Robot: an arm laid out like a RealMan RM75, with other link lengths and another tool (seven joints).
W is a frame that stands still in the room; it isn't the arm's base.
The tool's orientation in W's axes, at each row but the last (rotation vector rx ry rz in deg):
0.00, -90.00, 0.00
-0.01, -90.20, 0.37
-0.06, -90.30, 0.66
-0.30, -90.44, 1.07
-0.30, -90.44, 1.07
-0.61, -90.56, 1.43
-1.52, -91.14, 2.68
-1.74, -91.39, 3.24
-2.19, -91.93, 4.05
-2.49, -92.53, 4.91
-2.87, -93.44, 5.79
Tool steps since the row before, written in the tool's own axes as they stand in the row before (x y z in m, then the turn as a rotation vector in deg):
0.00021, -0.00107, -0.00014, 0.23, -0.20, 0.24
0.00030, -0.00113, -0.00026, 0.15, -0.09, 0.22
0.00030, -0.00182, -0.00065, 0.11, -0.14, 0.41
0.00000, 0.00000, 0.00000, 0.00, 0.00, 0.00
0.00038, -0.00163, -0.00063, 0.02, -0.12, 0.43
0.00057, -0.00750, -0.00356, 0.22, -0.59, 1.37
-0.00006, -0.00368, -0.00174, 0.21, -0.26, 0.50
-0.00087, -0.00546, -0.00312, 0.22, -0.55, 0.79
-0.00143, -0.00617, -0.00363, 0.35, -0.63, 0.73
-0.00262, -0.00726, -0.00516, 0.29, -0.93, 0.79
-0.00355, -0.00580, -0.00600, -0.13, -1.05, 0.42
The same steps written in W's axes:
0.00014, -0.00107, 0.00021, -0.24, -0.20, 0.23
0.00026, -0.00113, 0.00031, -0.22, -0.09, 0.15
0.00066, -0.00181, 0.00032, -0.41, -0.14, 0.11
0.00000, 0.00000, 0.00000, 0.00, 0.00, 0.00
0.00064, -0.00162, 0.00041, -0.43, -0.12, 0.02
0.00362, -0.00745, 0.00077, -1.37, -0.60, 0.22
0.00179, -0.00366, 0.00015, -0.50, -0.26, 0.21
0.00323, -0.00544, -0.00049, -0.79, -0.55, 0.23
0.00380, -0.00617, -0.00088, -0.73, -0.62, 0.37
0.00545, -0.00730, -0.00178, -0.78, -0.93, 0.33
0.00638, -0.00589, -0.00261, -0.38, -1.07, -0.05

